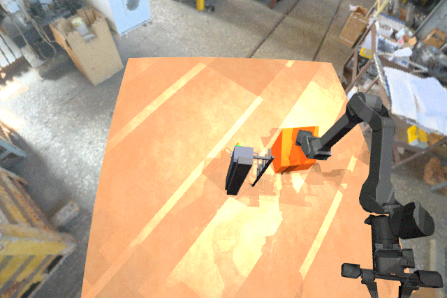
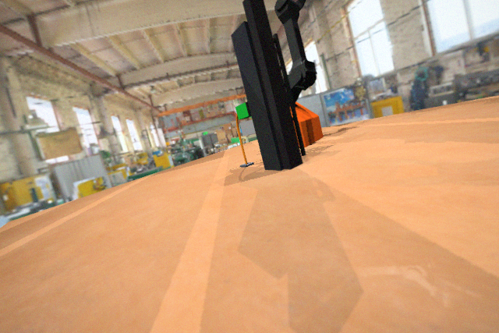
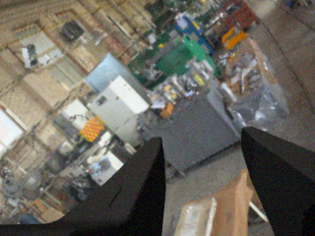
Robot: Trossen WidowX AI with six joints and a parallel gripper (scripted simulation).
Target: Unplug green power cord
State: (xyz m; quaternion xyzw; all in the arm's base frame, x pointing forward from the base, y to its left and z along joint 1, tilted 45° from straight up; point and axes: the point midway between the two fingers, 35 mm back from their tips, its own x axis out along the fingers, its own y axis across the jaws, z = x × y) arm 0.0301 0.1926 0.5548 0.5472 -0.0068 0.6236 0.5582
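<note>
Now: gripper tip 46 cm to the left of the green plug, 28 cm above it and 27 cm short of it.
</note>
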